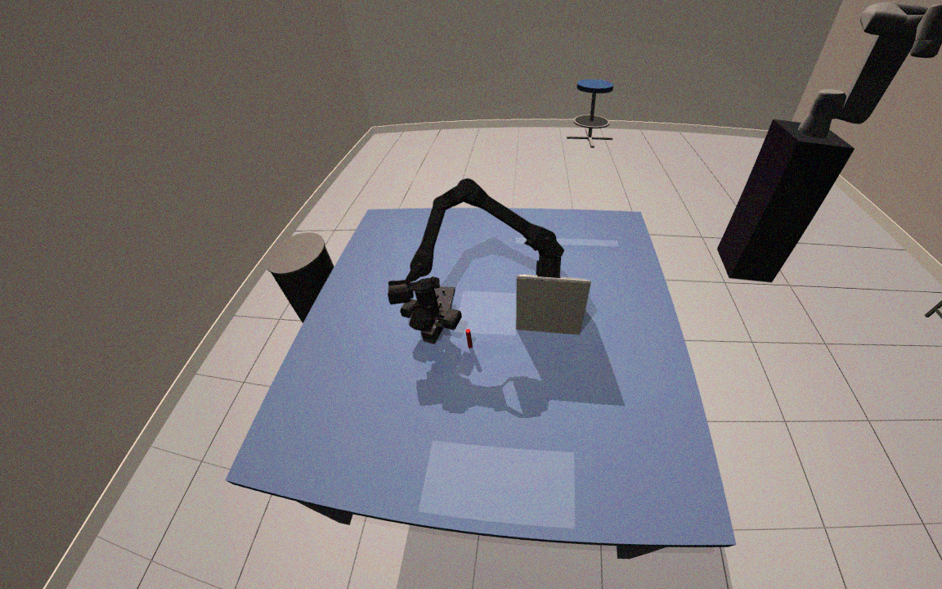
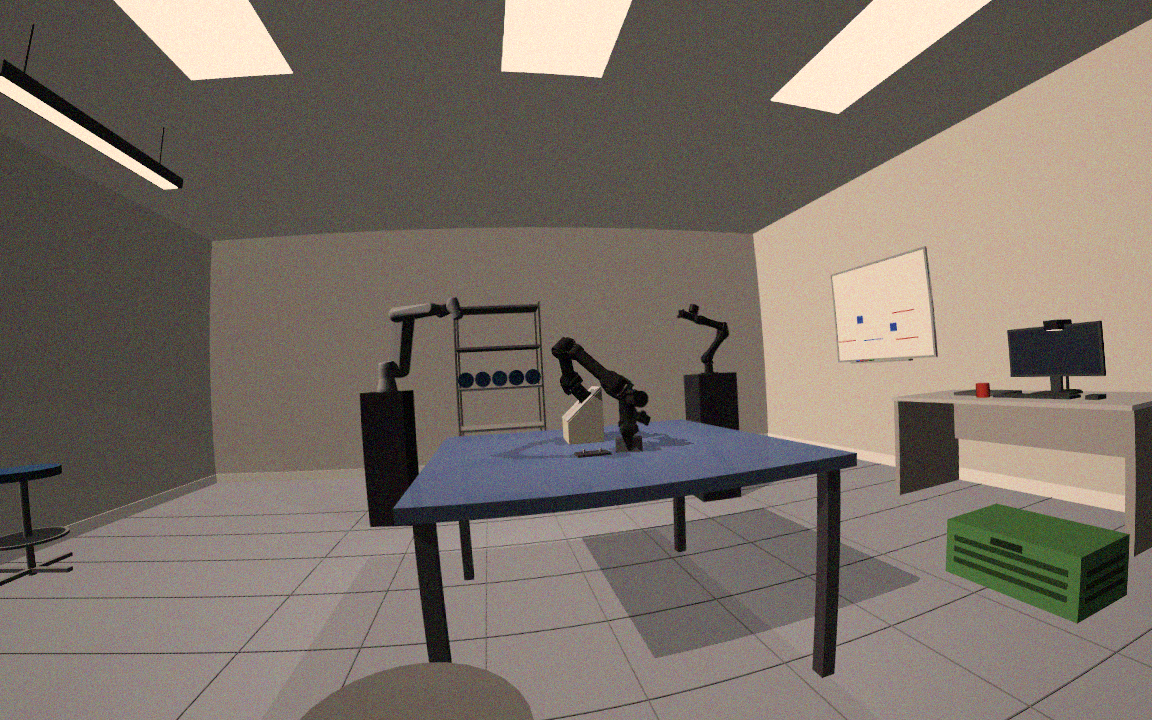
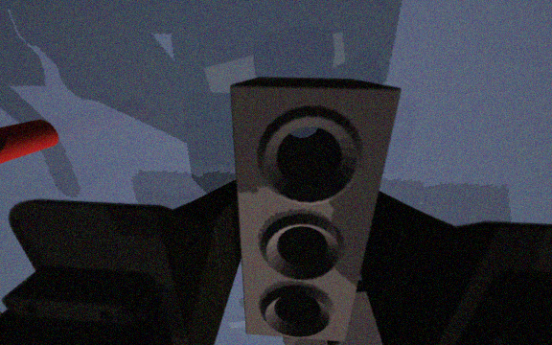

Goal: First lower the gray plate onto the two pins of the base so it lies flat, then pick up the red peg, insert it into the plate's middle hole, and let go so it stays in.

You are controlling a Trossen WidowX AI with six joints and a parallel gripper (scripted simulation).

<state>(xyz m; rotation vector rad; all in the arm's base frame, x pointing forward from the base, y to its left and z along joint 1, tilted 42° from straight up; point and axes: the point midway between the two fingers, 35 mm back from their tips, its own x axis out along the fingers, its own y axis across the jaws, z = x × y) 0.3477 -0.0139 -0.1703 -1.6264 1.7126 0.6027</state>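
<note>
The base is 140 mm to the right of my gripper tip and 10 mm ahead of it. Round my gripper tip: gray plate: 30 mm above; then red peg: 130 mm behind, 40 mm to the left, 30 mm above.
</note>
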